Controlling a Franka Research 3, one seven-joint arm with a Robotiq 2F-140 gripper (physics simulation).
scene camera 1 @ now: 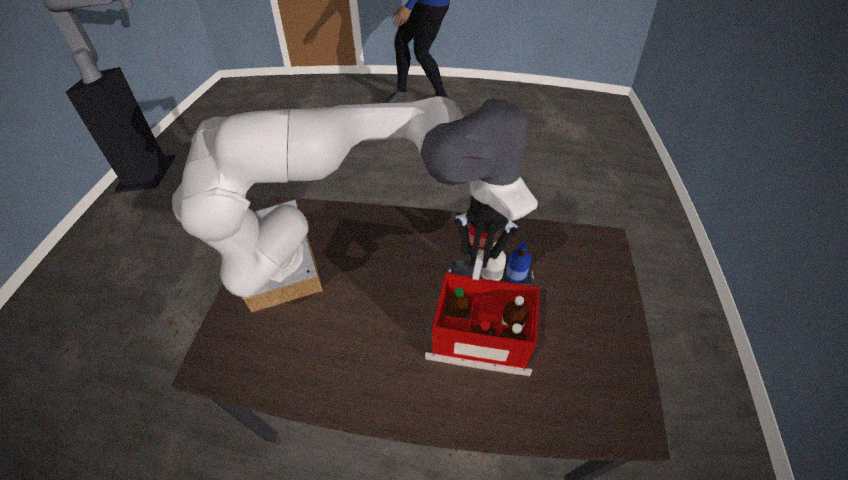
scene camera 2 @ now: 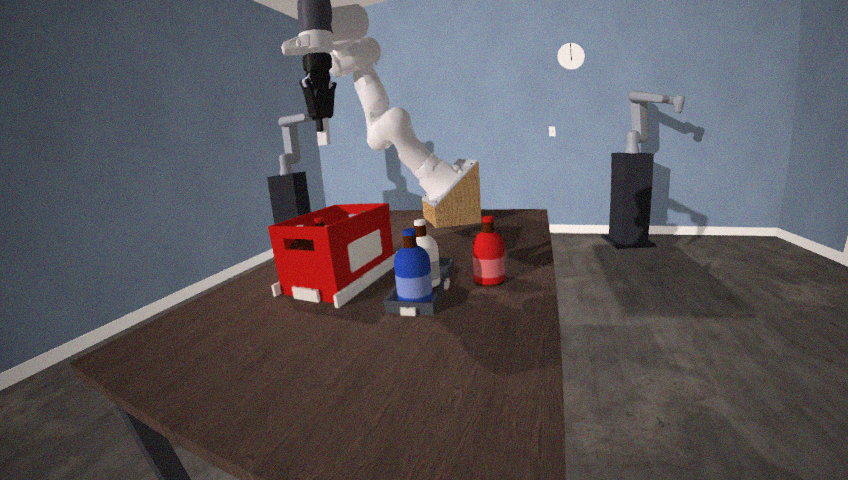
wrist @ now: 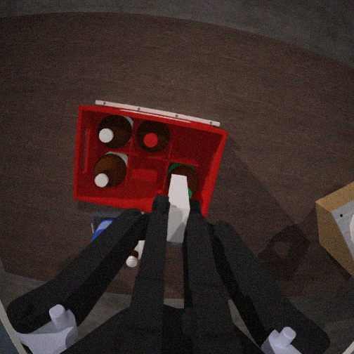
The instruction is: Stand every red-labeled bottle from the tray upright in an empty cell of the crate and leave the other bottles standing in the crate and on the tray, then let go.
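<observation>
My gripper point(scene camera 1: 477, 265) point(scene camera 2: 322, 137) point(wrist: 176, 188) is shut and empty, high above the table. The red bottle point(scene camera 1: 477, 236) point(scene camera 2: 488, 262) stands upright on the table, apart from the dark tray point(scene camera 1: 460, 267) point(scene camera 2: 392, 306). A white bottle point(scene camera 1: 493, 266) point(scene camera 2: 429, 252) and a blue bottle point(scene camera 1: 518, 265) point(scene camera 2: 412, 276) stand on the tray. The red crate point(scene camera 1: 441, 342) point(scene camera 2: 306, 267) point(wrist: 217, 160) holds a green-capped bottle point(scene camera 1: 458, 304), a red-capped bottle point(scene camera 1: 484, 327) point(wrist: 151, 139) and two white-capped bottles. In the wrist view, the cell beside the green-capped bottle and one far corner cell hold no bottle.
The arm's wooden base block point(scene camera 1: 284, 296) point(scene camera 2: 455, 205) point(wrist: 327, 235) stands on the table point(scene camera 1: 357, 380) point(scene camera 2: 357, 386). White strips run along the crate's foot. A person point(scene camera 1: 419, 41) stands beyond the table. Other arms on black pedestals point(scene camera 1: 116, 127) point(scene camera 2: 630, 196) stand by the walls.
</observation>
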